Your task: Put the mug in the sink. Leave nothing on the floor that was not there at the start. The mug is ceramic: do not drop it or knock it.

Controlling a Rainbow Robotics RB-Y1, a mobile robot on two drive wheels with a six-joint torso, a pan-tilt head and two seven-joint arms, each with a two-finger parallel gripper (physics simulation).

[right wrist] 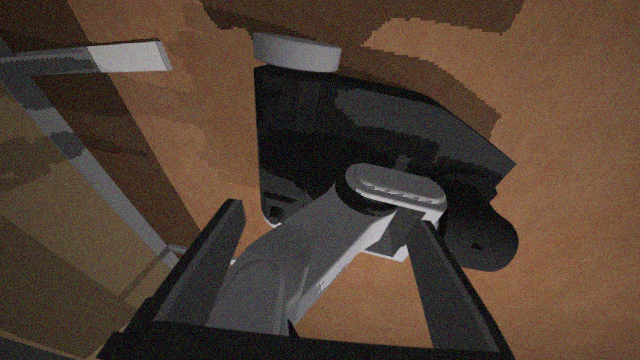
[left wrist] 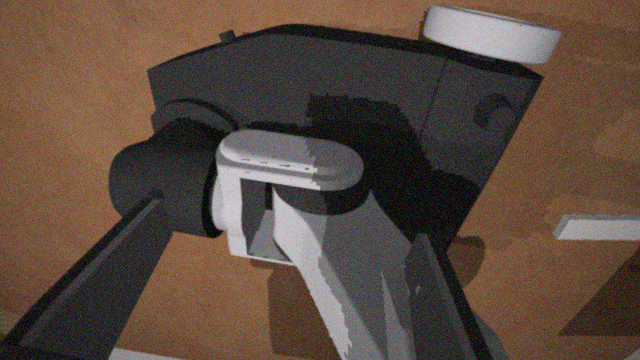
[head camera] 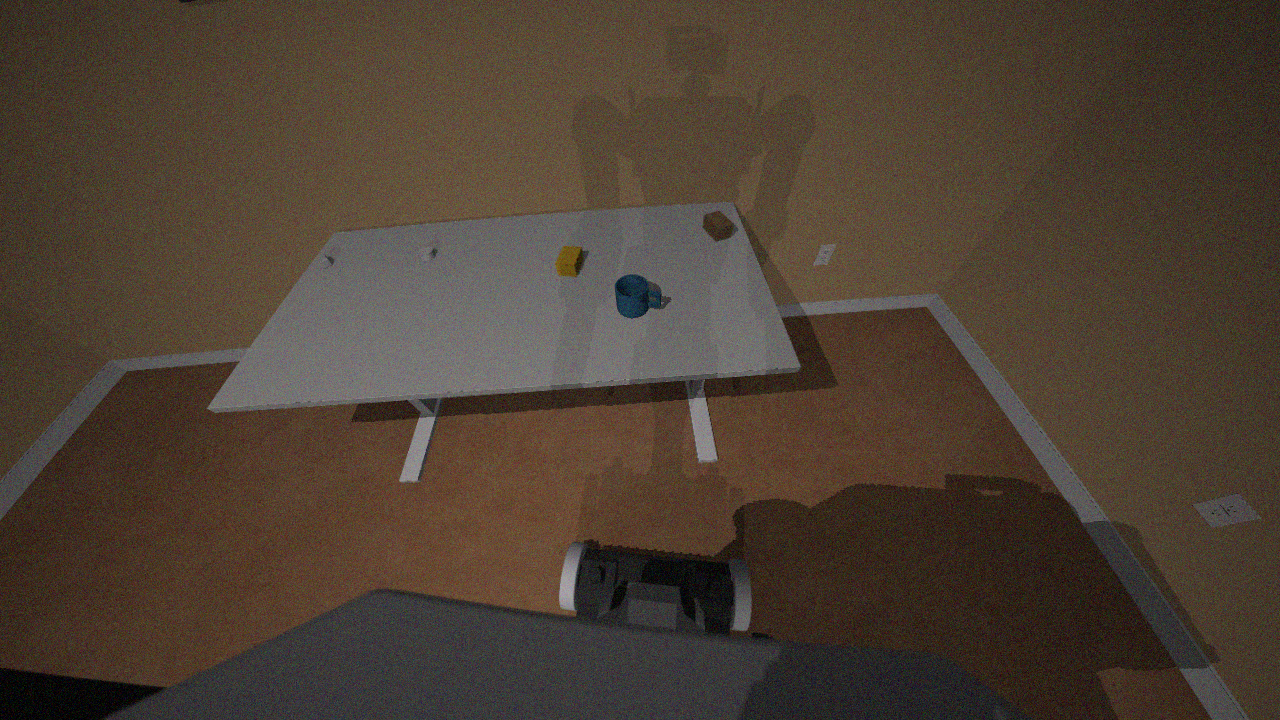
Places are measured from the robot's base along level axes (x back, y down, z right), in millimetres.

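Where they show: left gripper, between the fingertips: (left wrist: 288, 233); right gripper, between the fingertips: (right wrist: 328, 220).
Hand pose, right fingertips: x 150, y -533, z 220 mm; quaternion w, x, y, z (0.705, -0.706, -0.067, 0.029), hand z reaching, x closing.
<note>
Each offset is from my right fingertips to the top centre of the thing. Level surfaces: height alone.
A blue mug @[dx -779, dy -268, dz -317 mm] (head camera: 631, 297) stands upright on the white table @[dy -188 mm] (head camera: 402, 331), right of the table's middle in the head view, with its handle pointing right. The sink does not show in these views. My left gripper (left wrist: 288, 233) is open, its fingers wide apart with nothing held; parts of my own base and body show beyond them. My right gripper (right wrist: 328, 220) is open and empty too, above the floor and my base. Neither gripper shows in the head view, and the mug shows in neither wrist view.
On the table are a yellow block @[dx -944, dy -233, dz -550 mm] (head camera: 568, 261), a brown hexagonal object @[dx -1156, dy -238, dz -88 mm] (head camera: 717, 225) at the far right corner and two small pale objects @[dx -971, dy -212, dz -1057 mm] (head camera: 427, 254) @[dx -916, dy -216, dz -1421 mm] (head camera: 326, 261). Table feet (head camera: 704, 434) (left wrist: 600, 228) (right wrist: 132, 56) stand on the floor. A wall rises behind the table.
</note>
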